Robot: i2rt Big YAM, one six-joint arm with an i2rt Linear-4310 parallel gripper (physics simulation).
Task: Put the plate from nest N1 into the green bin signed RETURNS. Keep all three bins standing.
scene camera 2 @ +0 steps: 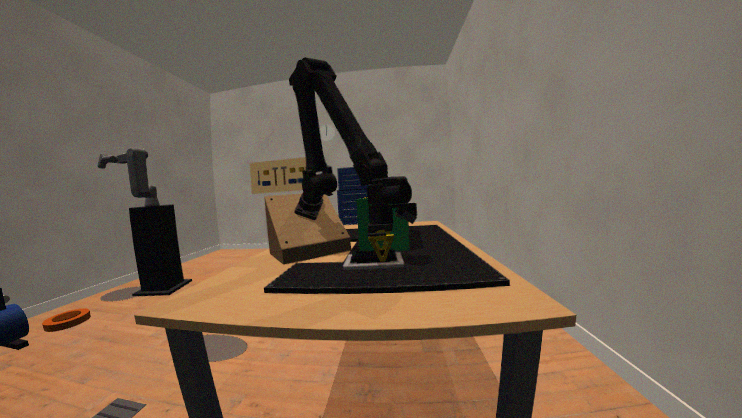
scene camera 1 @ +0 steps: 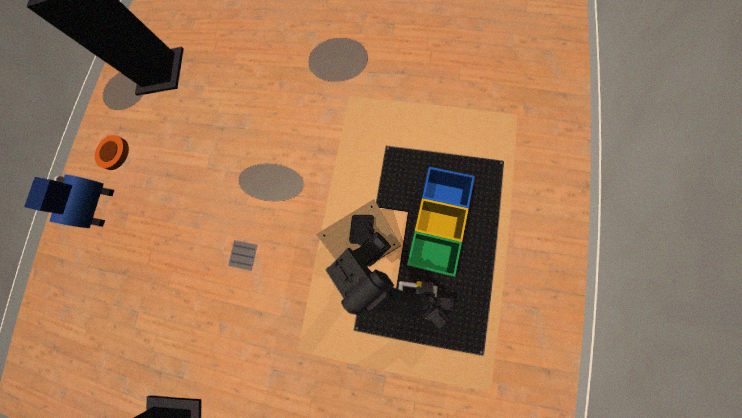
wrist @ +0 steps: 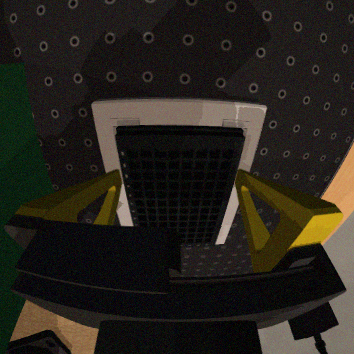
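Pixels of known places: gripper, between the fingertips: (scene camera 2: 382, 257) (wrist: 177, 175); arm's base, origin of its link: (scene camera 2: 309, 207) (scene camera 1: 361, 228) (wrist: 31, 352).
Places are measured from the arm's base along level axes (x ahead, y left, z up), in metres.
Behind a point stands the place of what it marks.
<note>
A black gridded plate (wrist: 180, 200) @[z -0.138, x 0.207, y -0.293 m] sits upright in a pale frame-like nest (wrist: 165, 111) @[z -0.146, x 0.279, y -0.294 m] (scene camera 2: 371, 265) @[z -0.147, x 0.190, y -0.349 m] (scene camera 1: 409, 284) @[z -0.145, x 0.178, y -0.233 m]; the N1 label does not show. My gripper (wrist: 177, 175) @[z -0.144, x 0.229, y -0.295 m] (scene camera 2: 382, 250) @[z -0.144, x 0.229, y -0.295 m] is open, with yellow fingers low on either side of the plate and nothing held. In the wrist view, the fingertips appear close to its two long sides; contact cannot be judged. The plate is mostly hidden in the scene views. The green bin (scene camera 1: 435, 255) @[z -0.155, x 0.298, y -0.117 m] (scene camera 2: 401, 236) @[z -0.109, x 0.317, y -0.189 m] (wrist: 15, 150) @[z -0.130, x 0.281, y -0.178 m] stands beside the nest; its sign is not readable. The yellow bin (scene camera 1: 441, 222) @[z -0.155, x 0.337, y 0.026 m] and blue bin (scene camera 1: 449, 189) @[z -0.156, x 0.386, y 0.173 m] stand in line with it.
The three bins stand close together on a black perforated mat (scene camera 1: 475, 301) @[z -0.157, x 0.450, y -0.318 m] (scene camera 2: 441, 275) @[z -0.157, x 0.341, y -0.453 m]. The arm rises from a sloped wooden block (scene camera 1: 337, 228) @[z 0.037, x -0.087, y 0.000 m] (scene camera 2: 301, 238) @[z -0.098, x -0.019, y -0.133 m] beside the mat. The wooden table (scene camera 1: 430, 119) @[z -0.170, x 0.336, y 0.533 m] (scene camera 2: 233, 311) @[z -0.170, x -0.111, y -0.507 m] extends around the mat.
</note>
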